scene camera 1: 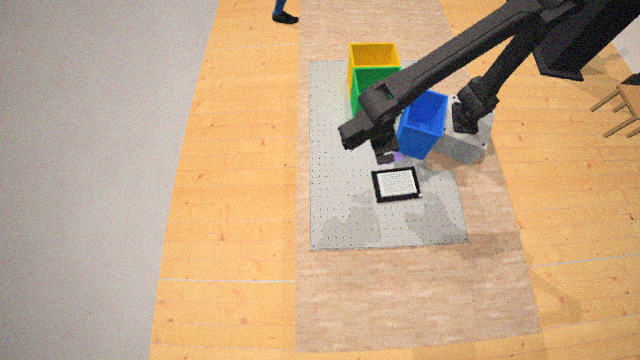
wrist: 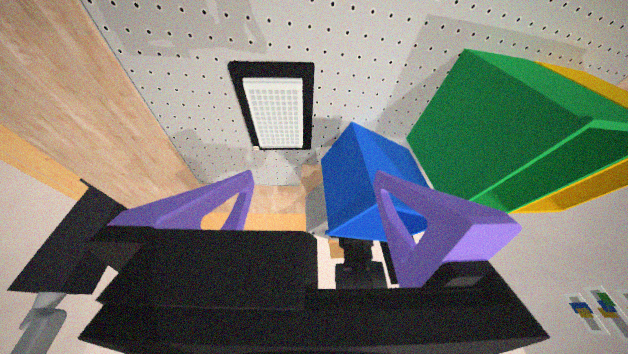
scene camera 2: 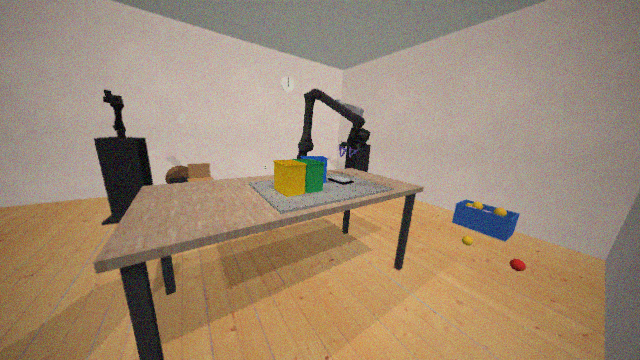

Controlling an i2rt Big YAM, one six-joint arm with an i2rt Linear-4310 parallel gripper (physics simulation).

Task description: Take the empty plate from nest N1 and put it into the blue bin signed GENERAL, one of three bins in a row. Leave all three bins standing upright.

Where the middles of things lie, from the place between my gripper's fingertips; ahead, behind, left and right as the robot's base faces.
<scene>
I see my gripper 8 cm past the white gridded plate (scene camera 1: 402,182), 3 cm to the right of it and 18 cm above it. From my hand the other things lie so: blue bin (scene camera 1: 421,125) (14 cm behind, 18 cm to the right, 11 cm below); yellow bin (scene camera 1: 361,54) (4 cm ahead, 42 cm to the right, 11 cm below); green bin (scene camera 1: 363,77) (2 cm ahead, 29 cm to the right, 11 cm below).
</scene>
